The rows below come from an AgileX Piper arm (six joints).
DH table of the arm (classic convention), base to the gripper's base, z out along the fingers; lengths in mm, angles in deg. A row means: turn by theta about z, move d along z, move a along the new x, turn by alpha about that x. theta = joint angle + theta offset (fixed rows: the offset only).
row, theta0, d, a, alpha
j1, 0, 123, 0, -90
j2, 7.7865, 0, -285.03, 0
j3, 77.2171, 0, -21.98, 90
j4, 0, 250.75, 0, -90
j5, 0, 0, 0, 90
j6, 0, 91, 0, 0
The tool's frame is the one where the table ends.
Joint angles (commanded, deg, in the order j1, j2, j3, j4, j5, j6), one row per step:
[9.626 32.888 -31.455 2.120 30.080 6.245]
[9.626 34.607 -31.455 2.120 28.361 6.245]
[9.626 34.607 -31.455 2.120 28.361 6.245]
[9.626 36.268 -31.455 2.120 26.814 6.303]
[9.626 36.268 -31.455 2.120 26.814 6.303]
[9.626 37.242 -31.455 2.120 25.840 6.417]
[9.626 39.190 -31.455 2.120 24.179 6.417]
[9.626 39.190 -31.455 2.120 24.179 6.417]
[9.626 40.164 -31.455 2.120 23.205 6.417]
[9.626 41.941 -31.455 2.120 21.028 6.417]
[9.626 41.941 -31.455 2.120 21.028 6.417]
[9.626 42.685 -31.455 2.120 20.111 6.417]
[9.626 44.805 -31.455 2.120 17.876 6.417]
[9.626 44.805 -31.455 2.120 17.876 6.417]
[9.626 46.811 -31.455 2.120 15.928 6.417]
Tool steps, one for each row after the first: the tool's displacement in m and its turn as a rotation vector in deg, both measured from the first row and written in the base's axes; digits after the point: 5 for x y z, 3 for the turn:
[0.00661 0.00103 -0.00108 0.003 0.002 -0.064]
[0.00661 0.00103 -0.00108 0.003 0.002 -0.064]
[0.01287 0.00201 -0.00248 0.035 0.125 -0.147]
[0.01287 0.00201 -0.00248 0.035 0.125 -0.147]
[0.01658 0.00259 -0.00329 0.135 0.145 -0.234]
[0.02374 0.00371 -0.00552 0.085 0.428 -0.295]
[0.02374 0.00371 -0.00552 0.085 0.428 -0.295]
[0.02740 0.00428 -0.00652 0.083 0.428 -0.331]
[0.03432 0.00533 -0.00794 0.145 0.035 -0.411]
[0.03432 0.00533 -0.00794 0.145 0.035 -0.411]
[0.03720 0.00577 -0.00859 0.171 -0.136 -0.445]
[0.04508 0.00698 -0.01117 0.180 -0.250 -0.527]
[0.04508 0.00698 -0.01117 0.180 -0.250 -0.527]
[0.05232 0.00810 -0.01412 0.158 -0.193 -0.598]

